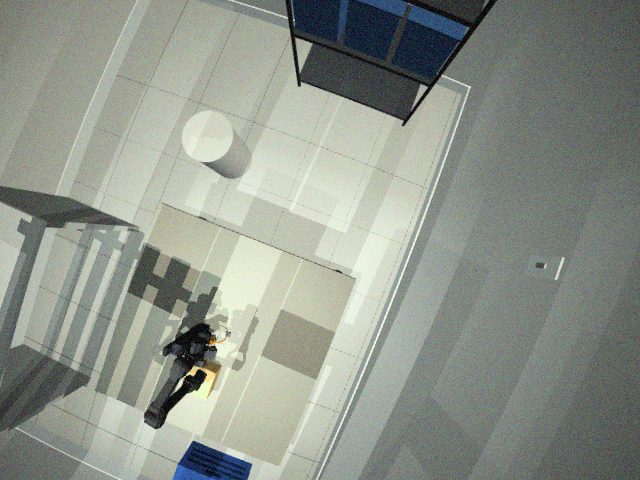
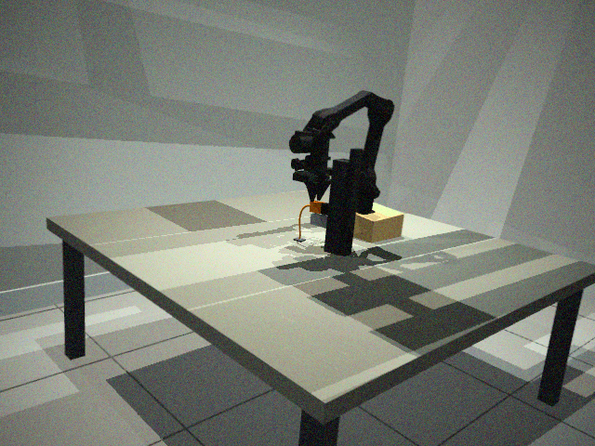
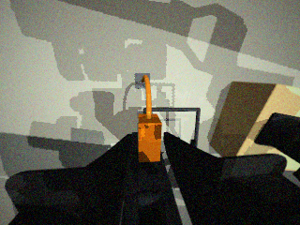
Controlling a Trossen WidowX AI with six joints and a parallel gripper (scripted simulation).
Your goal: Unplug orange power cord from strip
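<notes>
Now: gripper tip 3 cm to the right of the orange plug, 1 cm past it and 1 cm above it.
</notes>
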